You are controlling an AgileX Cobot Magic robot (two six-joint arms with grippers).
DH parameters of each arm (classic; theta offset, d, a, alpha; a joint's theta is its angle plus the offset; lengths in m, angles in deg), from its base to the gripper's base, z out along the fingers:
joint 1: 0 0.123 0 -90
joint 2: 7.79 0 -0.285 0
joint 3: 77.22 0 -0.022 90
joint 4: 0 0.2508 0 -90
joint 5: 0 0 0.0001 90
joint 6: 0 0.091 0 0
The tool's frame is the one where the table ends.
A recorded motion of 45 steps. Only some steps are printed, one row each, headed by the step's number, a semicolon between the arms.
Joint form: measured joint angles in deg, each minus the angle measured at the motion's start. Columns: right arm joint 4, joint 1, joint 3, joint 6, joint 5, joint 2; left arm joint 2, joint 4, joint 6, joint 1, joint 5, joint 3.
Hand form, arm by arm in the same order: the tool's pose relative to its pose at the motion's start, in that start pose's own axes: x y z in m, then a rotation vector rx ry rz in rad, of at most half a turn. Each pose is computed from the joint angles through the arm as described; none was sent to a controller.
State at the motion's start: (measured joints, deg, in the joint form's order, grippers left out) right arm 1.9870 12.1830 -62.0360 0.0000 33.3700 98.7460; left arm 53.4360 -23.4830 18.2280 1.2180 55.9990 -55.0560
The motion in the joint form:
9: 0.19 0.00 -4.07 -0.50 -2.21 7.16; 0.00 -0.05 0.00 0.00 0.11 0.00
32: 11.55 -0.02 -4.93 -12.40 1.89 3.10; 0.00 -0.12 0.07 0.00 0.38 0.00
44: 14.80 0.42 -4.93 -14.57 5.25 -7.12; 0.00 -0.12 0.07 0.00 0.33 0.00
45: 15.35 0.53 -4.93 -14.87 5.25 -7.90; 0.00 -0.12 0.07 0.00 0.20 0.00
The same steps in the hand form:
9: -0.0129 -0.0002 0.0333 -0.0002 0.0153 -0.0049; 0.0001 -0.0001 0.0000 0.0013 0.0016 -0.0005
32: -0.0183 0.0109 0.0048 -0.1164 -0.0115 -0.0518; 0.0005 -0.0003 0.0000 0.0037 0.0058 0.0001
44: -0.0216 0.0190 -0.0608 -0.1659 -0.1379 -0.0720; 0.0004 -0.0003 0.0000 0.0035 0.0049 0.0001
45: -0.0218 0.0202 -0.0659 -0.1729 -0.1524 -0.0730; 0.0003 -0.0002 0.0000 0.0027 0.0028 0.0001

